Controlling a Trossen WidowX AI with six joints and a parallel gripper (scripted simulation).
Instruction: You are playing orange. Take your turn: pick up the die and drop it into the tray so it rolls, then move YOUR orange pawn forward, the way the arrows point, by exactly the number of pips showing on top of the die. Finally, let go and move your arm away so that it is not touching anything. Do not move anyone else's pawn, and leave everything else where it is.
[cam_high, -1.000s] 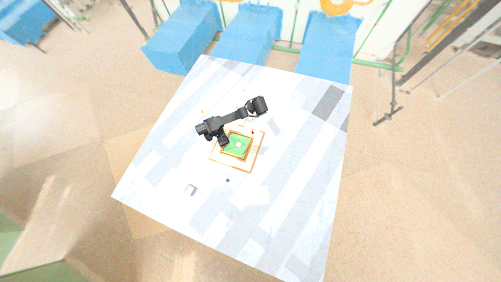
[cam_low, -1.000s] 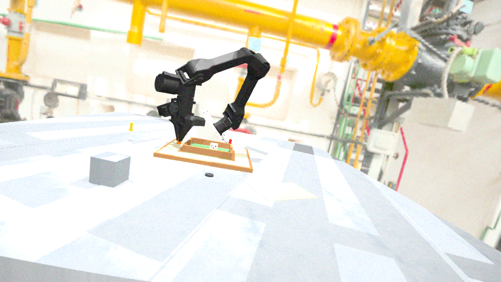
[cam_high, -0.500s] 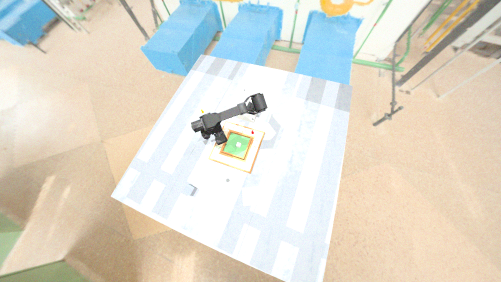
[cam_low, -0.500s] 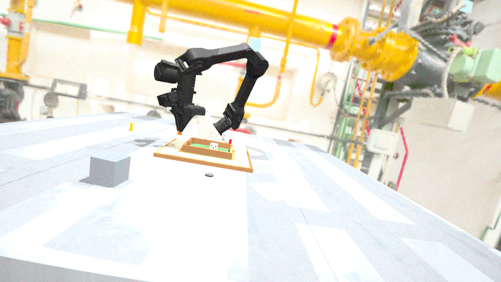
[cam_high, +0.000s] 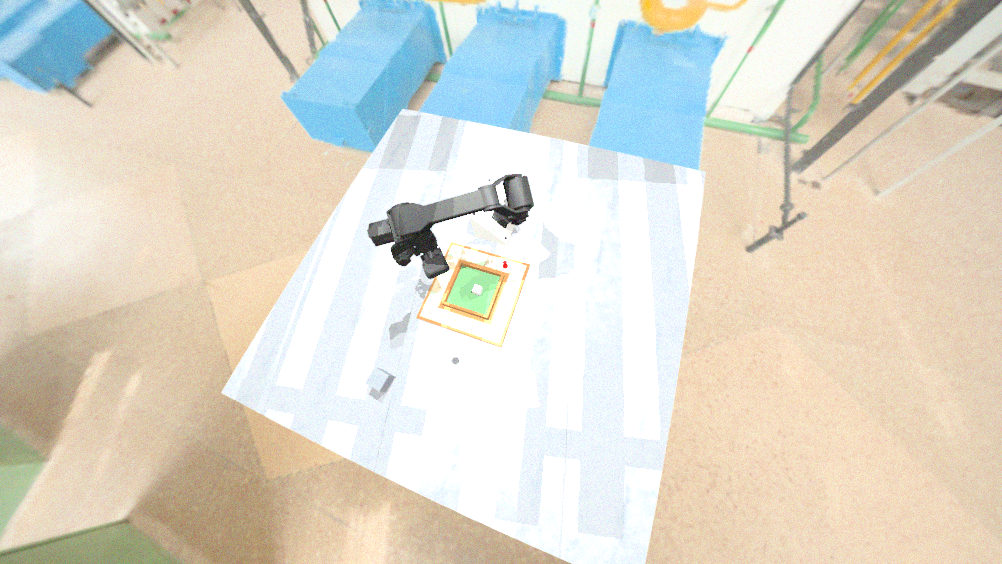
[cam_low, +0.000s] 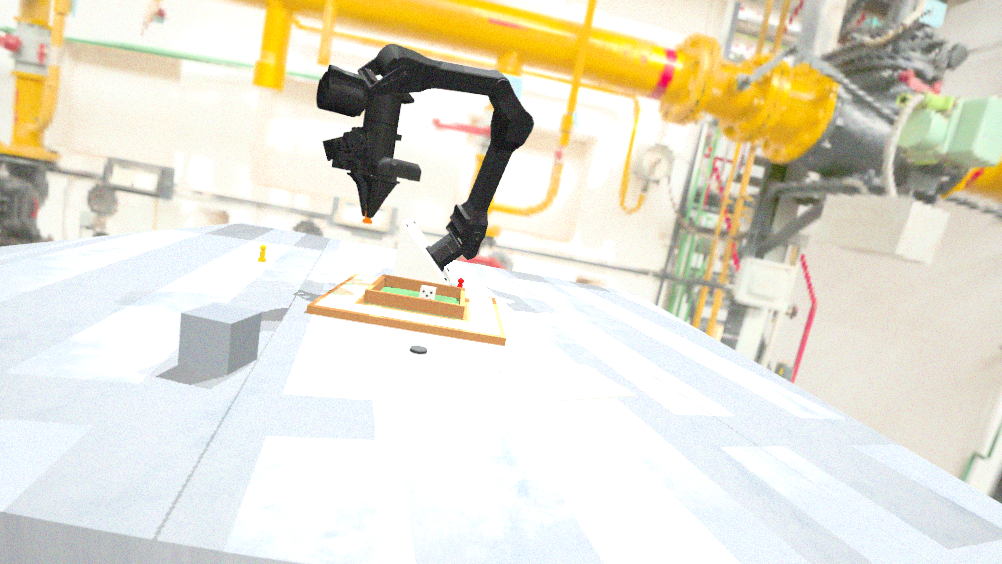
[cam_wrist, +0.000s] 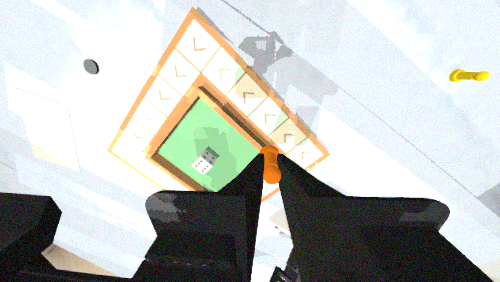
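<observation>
Now: gripper tip 2 cm short of the white die, 12 cm to the right of it and 11 cm above it. The rest, counted from my gripper tip: red pawn: 10 cm behind, 18 cm to the left, 11 cm below; orange pawn: 1 cm above; yellow pawn: 14 cm behind, 23 cm to the right, 12 cm below.
</observation>
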